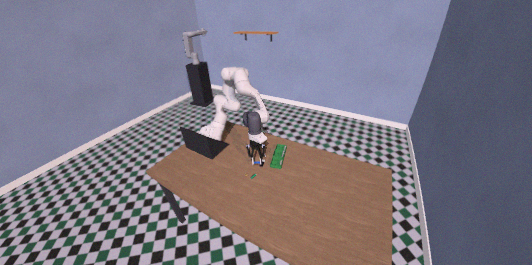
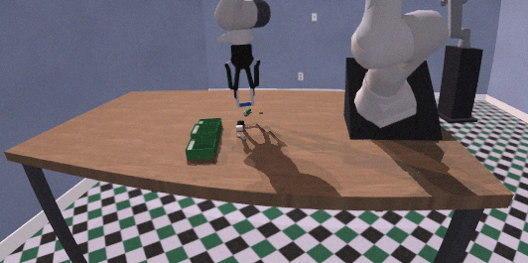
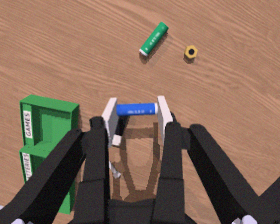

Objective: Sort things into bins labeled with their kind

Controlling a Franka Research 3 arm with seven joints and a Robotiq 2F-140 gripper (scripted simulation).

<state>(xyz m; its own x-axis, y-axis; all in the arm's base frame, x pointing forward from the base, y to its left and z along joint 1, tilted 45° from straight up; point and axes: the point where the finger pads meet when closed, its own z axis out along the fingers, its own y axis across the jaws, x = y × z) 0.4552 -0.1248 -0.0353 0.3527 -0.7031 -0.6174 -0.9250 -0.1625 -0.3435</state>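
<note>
Right now my hand is 3 cm above the blue cylinder. From my hand the other things lie so: green cylinder (8 cm to the right, 8 cm below); then yellow thing (5 cm behind, 8 cm to the right, 9 cm below); then black-and-white block (1 cm ahead, 7 cm to the left, 9 cm below).
</note>
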